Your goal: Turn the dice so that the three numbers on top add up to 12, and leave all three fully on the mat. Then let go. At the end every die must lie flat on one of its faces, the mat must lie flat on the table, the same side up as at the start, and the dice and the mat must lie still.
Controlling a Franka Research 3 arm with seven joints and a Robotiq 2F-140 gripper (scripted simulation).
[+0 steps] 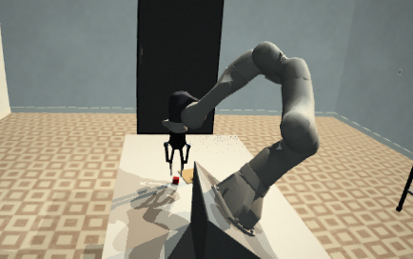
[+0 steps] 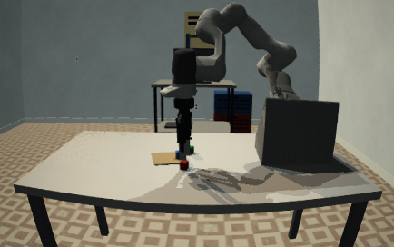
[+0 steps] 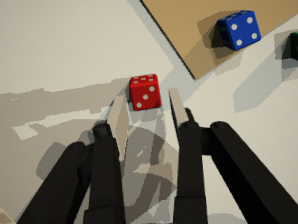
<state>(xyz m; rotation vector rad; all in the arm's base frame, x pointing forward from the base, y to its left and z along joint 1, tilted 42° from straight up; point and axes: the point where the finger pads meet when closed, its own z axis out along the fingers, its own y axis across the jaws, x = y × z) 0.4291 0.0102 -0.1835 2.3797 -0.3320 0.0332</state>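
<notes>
Right now my hand is 60 mm above the red die. Round my hand: blue die (110 mm to the right, 60 mm below, 30 mm ahead); green die (180 mm to the right, 60 mm below, 20 mm behind); tan mat (110 mm to the right, 80 mm below, 70 mm ahead).
</notes>
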